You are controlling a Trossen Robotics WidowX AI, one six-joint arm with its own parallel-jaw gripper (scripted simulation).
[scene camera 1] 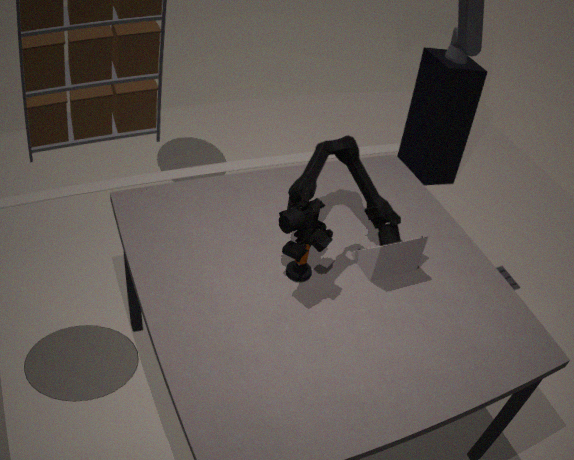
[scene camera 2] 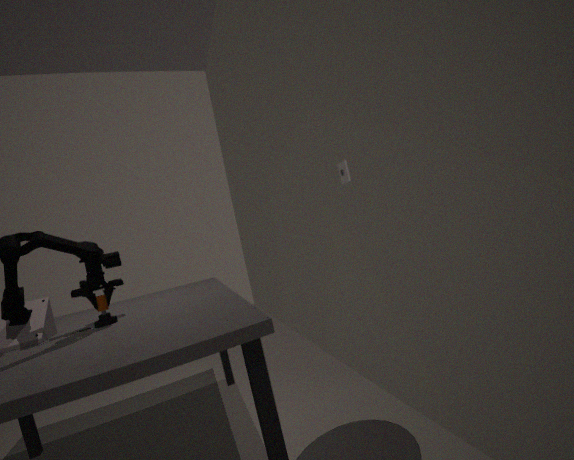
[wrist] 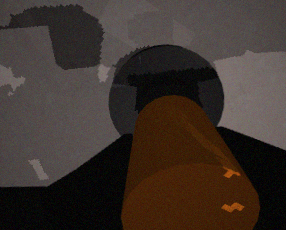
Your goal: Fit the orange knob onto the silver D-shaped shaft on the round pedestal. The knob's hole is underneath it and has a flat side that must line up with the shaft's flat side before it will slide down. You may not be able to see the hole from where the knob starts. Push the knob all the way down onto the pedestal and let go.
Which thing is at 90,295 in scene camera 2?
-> The gripper.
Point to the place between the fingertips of the gripper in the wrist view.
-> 173,138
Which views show the gripper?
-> Scene camera 1, scene camera 2 and the wrist view: all of them.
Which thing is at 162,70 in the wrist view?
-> A dark round pedestal.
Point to an orange knob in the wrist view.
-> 179,165
